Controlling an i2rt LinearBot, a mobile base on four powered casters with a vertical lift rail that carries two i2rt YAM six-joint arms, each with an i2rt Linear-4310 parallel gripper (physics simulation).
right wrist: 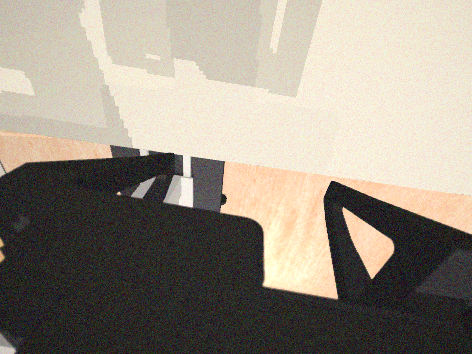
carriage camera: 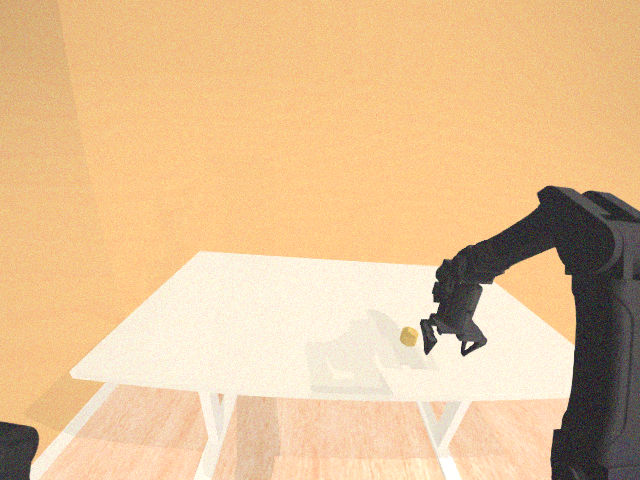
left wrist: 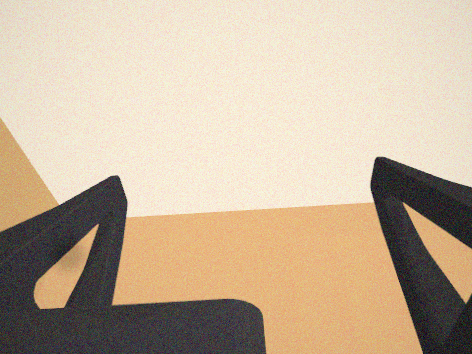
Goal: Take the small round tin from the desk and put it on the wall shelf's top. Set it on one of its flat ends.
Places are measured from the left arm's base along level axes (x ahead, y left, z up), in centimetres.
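Pixels of known places: left gripper, fingertip midpoint: (left wrist: pixel 246 180); right gripper, fingertip midpoint: (right wrist: pixel 250 176) (carriage camera: pixel 443 354).
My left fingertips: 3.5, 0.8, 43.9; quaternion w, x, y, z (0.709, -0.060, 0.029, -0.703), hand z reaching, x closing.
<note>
Ahead of a thing's pixels: the offset from my left fingertips to its top centre, as dx, dy, dz. "spot": to the spot under its first point. Level surfaces: height alone.
The small round tin {+45.2, -67.3, -52.4} (carriage camera: pixel 408 336) is yellow and appears to stand on a flat end on the white desk {dz -56.0} (carriage camera: pixel 232 320) (right wrist: pixel 400 75), right of the middle in the carriage view. My right gripper (carriage camera: pixel 445 354) (right wrist: pixel 250 176) is open and empty, pointing down above the desk. In the carriage view it is just right of the tin, with its left finger near the tin but apart from it. The tin cannot be made out in the right wrist view. My left gripper (left wrist: pixel 246 180) is open and empty, away from the desk. The wall shelf cannot be made out in any view.
The orange wall (carriage camera: pixel 310 129) (left wrist: pixel 320 270) rises behind the desk. Shadows of the right arm fall on the desk. Desk legs {spot: +60.7, +11.7, -145.3} (carriage camera: pixel 210 439) stand on the wooden floor {dz -151.0} (carriage camera: pixel 341 439) (right wrist: pixel 295 235). A dark part of the robot (right wrist: pixel 207 182) shows below the desk edge in the right wrist view.
</note>
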